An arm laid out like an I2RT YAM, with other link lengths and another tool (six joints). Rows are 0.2 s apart.
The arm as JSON. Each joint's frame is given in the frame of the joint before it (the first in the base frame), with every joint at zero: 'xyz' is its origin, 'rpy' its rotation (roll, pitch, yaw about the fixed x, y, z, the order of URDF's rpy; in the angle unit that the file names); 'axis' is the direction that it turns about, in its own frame. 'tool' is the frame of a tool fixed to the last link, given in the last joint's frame.
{
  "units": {
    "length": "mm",
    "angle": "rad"
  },
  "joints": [
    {
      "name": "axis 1",
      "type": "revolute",
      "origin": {
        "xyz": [
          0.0,
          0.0,
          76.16
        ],
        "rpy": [
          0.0,
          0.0,
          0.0
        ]
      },
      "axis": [
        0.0,
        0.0,
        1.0
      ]
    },
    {
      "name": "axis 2",
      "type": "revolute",
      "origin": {
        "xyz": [
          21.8,
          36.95,
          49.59
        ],
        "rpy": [
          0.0,
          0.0,
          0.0
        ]
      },
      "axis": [
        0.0,
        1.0,
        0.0
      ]
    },
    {
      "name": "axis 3",
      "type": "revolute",
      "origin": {
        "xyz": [
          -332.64,
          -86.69,
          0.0
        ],
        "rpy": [
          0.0,
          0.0,
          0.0
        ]
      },
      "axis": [
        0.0,
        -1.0,
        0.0
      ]
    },
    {
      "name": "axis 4",
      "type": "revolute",
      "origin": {
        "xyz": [
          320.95,
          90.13,
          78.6
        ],
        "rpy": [
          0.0,
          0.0,
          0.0
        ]
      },
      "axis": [
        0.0,
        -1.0,
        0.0
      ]
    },
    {
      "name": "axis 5",
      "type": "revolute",
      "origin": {
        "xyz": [
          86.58,
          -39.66,
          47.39
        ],
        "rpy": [
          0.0,
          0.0,
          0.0
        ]
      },
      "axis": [
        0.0,
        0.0,
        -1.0
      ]
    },
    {
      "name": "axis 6",
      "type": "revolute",
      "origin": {
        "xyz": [
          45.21,
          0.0,
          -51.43
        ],
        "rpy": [
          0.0,
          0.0,
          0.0
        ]
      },
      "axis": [
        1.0,
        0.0,
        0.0
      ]
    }
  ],
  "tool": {
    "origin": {
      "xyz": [
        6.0,
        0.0,
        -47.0
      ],
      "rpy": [
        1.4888,
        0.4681,
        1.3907
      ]
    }
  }
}
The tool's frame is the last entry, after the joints.
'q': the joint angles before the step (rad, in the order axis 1, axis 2, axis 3, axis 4, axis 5, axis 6). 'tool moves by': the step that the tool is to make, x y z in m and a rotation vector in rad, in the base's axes. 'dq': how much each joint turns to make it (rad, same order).
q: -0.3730, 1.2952, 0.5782, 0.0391, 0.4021, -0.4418
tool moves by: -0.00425, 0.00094, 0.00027, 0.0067, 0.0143, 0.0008
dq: -0.0026, -0.0119, -0.0036, -0.0235, -0.0032, -0.0015
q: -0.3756, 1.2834, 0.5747, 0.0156, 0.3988, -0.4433
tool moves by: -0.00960, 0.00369, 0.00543, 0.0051, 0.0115, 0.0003
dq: -0.0004, -0.0443, -0.0081, -0.0488, -0.0009, -0.0001
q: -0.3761, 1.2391, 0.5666, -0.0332, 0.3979, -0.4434
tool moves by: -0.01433, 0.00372, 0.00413, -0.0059, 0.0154, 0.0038
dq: -0.0045, -0.0601, -0.0231, -0.0433, 0.0010, -0.0150
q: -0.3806, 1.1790, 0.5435, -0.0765, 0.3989, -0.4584
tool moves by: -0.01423, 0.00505, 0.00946, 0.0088, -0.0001, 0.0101
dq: -0.0044, -0.0758, -0.0098, -0.0679, -0.0163, -0.0036
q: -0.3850, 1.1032, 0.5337, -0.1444, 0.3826, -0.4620
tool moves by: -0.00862, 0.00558, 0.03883, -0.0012, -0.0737, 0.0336
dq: 0.0009, -0.1140, 0.0547, -0.1000, -0.0421, 0.0001
